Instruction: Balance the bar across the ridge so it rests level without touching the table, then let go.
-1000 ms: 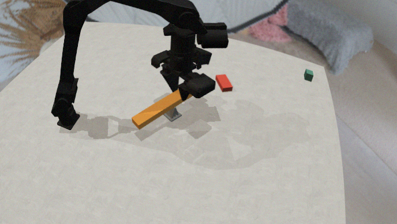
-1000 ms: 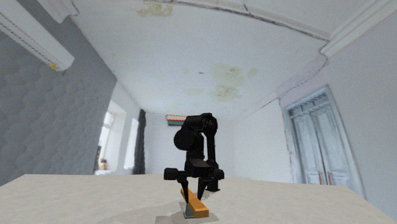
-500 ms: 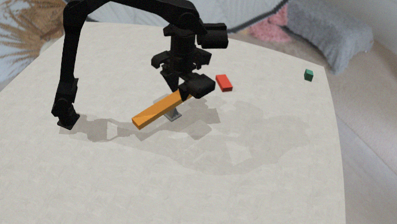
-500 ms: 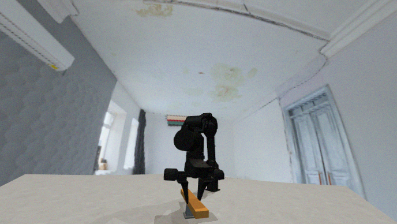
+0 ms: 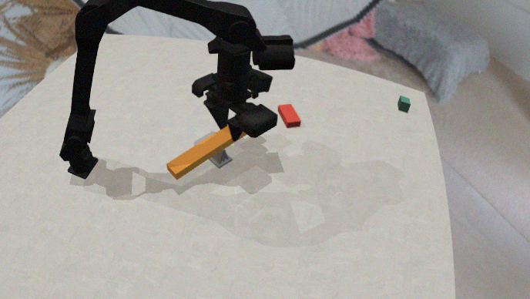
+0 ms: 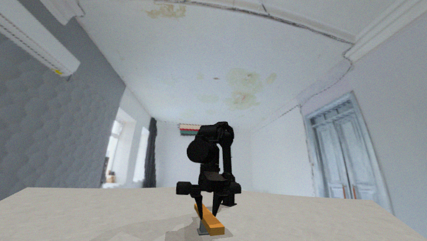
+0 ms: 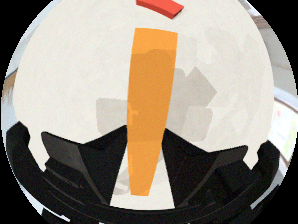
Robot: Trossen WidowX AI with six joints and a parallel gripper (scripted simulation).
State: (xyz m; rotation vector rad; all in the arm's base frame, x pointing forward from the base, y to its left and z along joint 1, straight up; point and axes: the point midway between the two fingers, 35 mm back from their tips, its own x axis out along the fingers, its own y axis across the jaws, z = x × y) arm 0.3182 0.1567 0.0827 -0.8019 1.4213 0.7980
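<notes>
Right now the orange bar is 2 cm to the right of my gripper tip and 1 cm behind it. The rest, counted from my gripper tip: small green cube (42 cm ahead, 34 cm to the left, 3 cm below); then red block (16 cm to the left, 10 cm ahead, 4 cm below).
</notes>
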